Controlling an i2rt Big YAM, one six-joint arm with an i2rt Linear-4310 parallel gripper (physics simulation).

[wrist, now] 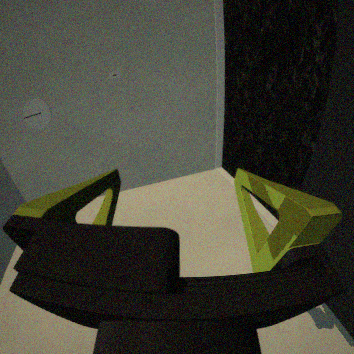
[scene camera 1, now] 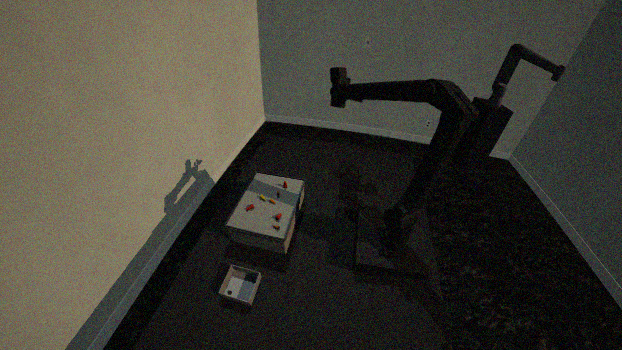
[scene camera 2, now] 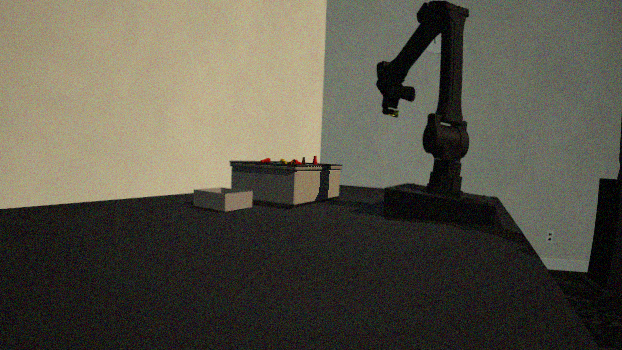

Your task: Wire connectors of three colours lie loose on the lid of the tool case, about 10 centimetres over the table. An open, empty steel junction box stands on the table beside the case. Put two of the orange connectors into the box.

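Places are measured from the arm's base along level axes (x up, y ahead, z left), in millimetres.
Pixels of known places: gripper, fingertip midpoint: (wrist: 176, 174) (scene camera 2: 397, 106); arm's base at its link origin: (scene camera 1: 391, 243) (scene camera 2: 443, 193).
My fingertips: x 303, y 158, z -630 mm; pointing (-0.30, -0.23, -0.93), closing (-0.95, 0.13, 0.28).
Observation:
Ahead of a thing's pixels: the offset from my fingertips to its top centre. Level surfaces: height alone.
My gripper (scene camera 2: 391, 114) (wrist: 176, 174) is open and empty, high above the table, to the right of the tool case @(dz +486, dx -253, dy +298 mm) (scene camera 1: 257, 242) (scene camera 2: 262, 184) in scene camera 2. An orange connector @(dz +492, dx -245, dy +275 mm) (scene camera 1: 272, 201) lies mid-lid next to a yellow one @(dz +478, dx -242, dy +313 mm) (scene camera 1: 262, 198). Another orange connector @(dz +606, dx -245, dy +247 mm) (scene camera 1: 276, 227) lies near the lid's near right corner. A dark, brownish connector @(dz +456, dx -234, dy +259 mm) (scene camera 1: 278, 194) lies in shadow; its colour is hard to tell. Red connectors @(dz +405, dx -229, dy +237 mm) (scene camera 1: 285, 184) @(dz +528, dx -241, dy +353 mm) (scene camera 1: 250, 207) @(dz +561, dx -241, dy +244 mm) (scene camera 1: 278, 216) also lie there. The open junction box @(dz +783, dx -318, dy +349 mm) (scene camera 1: 237, 300) (scene camera 2: 212, 200) stands beside the case; no connector shows inside in scene camera 1, but a dark round spot does.
The arm's base (scene camera 2: 440, 207) stands on the table @(dx -356 mm) (scene camera 2: 300, 275) to the right of the case. A beige wall (scene camera 1: 125, 100) (scene camera 2: 150, 90) rises behind the case and box. Another dark arm (scene camera 1: 510, 65) stands at the back right in scene camera 1.

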